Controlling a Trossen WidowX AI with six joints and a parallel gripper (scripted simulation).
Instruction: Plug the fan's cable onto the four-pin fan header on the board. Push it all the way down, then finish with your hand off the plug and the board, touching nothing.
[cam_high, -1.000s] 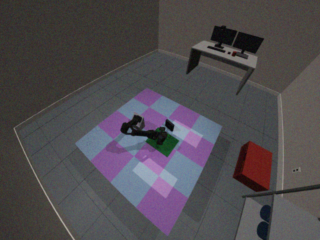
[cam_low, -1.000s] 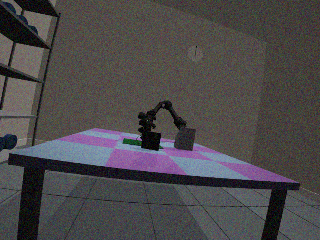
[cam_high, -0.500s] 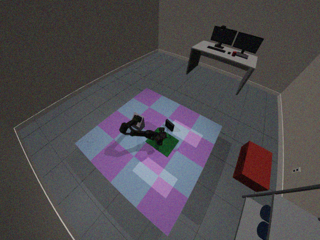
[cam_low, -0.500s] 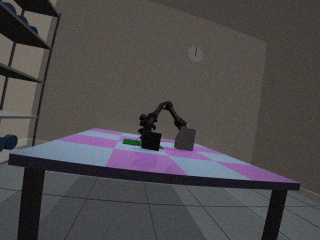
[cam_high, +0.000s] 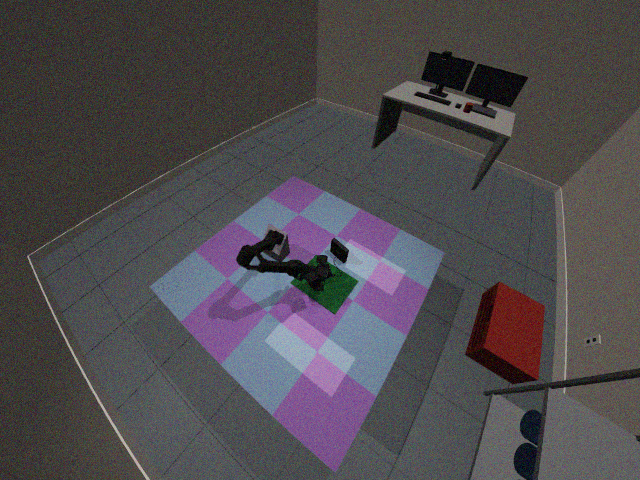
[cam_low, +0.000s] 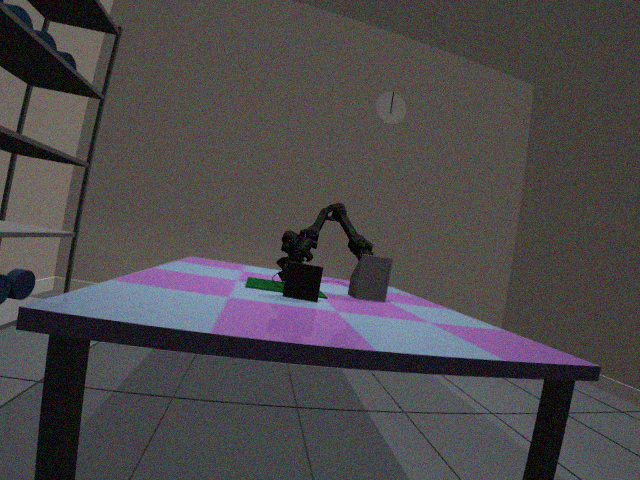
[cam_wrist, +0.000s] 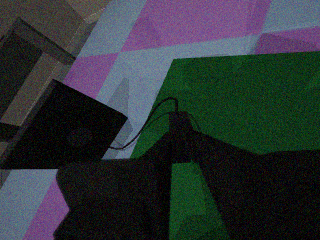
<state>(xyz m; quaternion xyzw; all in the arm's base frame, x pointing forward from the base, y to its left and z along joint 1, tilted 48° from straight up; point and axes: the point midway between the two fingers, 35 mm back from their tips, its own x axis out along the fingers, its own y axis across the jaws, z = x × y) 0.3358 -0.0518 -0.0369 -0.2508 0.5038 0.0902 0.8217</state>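
My gripper tip is now 2 cm past the green board, 3 cm to the left of it and 7 cm above it. Also, from my gripper tip: white four-pin fan header (9 cm behind, 3 cm to the left, 6 cm below); then black fan (5 cm behind, 16 cm to the left); then dark fan plug (1 cm below).
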